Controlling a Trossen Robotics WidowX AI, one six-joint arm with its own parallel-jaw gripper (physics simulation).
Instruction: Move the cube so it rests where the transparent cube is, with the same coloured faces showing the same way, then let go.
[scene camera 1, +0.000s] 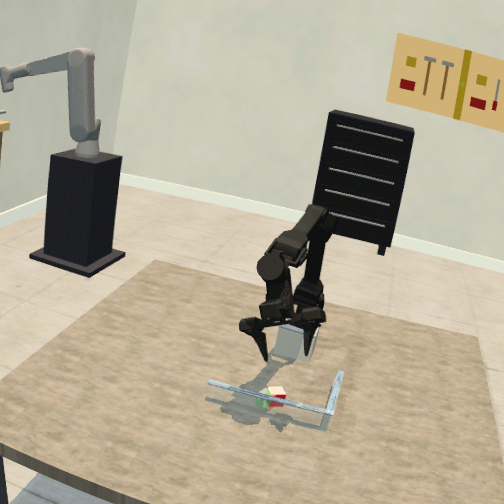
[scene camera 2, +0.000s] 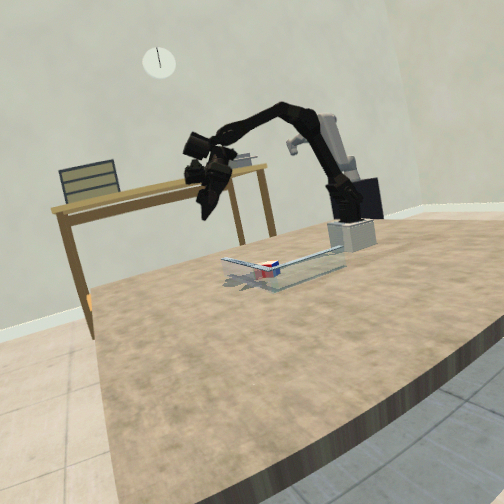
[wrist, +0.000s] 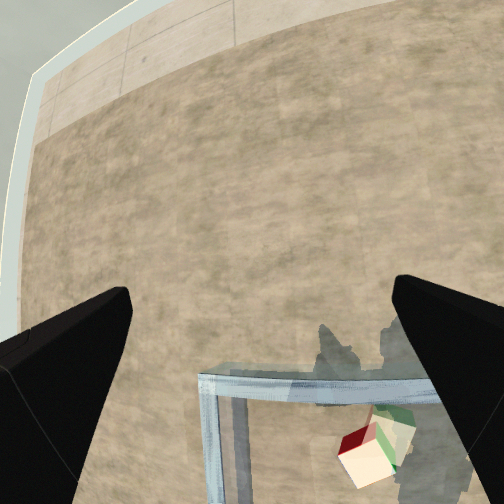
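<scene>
The cube (scene camera 1: 277, 395) lies on the table inside the corner of a low L-shaped rail. It shows red, white and blue faces in scene camera 2 (scene camera 2: 268, 268). In the wrist view the cube (wrist: 372, 452) shows dark red, cream and green, with a pale see-through cube (wrist: 396, 430) overlapping it on the right. My gripper (scene camera 1: 288, 340) hangs open and empty well above the cube, fingers pointing down. It also shows in scene camera 2 (scene camera 2: 208, 203). Its two dark fingers frame the wrist view (wrist: 260, 400).
The pale L-shaped rail (scene camera 1: 300, 405) lies on the table around the cube. The arm's grey base block (scene camera 2: 351, 235) stands behind it. Off the table are a black pedestal with a grey arm (scene camera 1: 78, 205), a dark shelf unit (scene camera 1: 365, 180) and a wooden table (scene camera 2: 160, 190).
</scene>
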